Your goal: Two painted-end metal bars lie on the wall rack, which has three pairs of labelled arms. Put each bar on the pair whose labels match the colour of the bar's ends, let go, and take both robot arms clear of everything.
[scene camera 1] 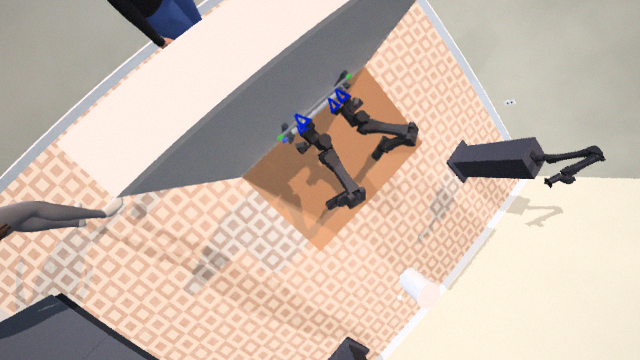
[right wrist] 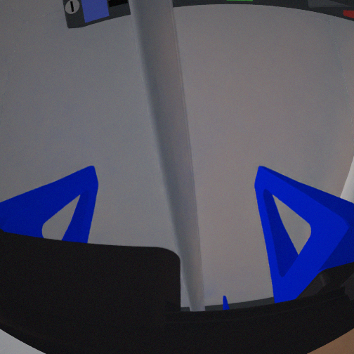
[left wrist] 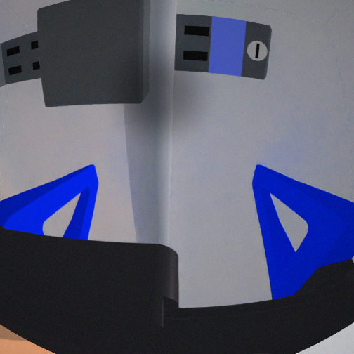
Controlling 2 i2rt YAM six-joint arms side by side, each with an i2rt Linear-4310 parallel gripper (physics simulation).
Labels:
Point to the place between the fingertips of my left gripper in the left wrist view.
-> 174,173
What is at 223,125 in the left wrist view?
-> A grey wall.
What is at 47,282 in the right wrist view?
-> My right gripper.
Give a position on a green-ended bar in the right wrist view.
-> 156,40

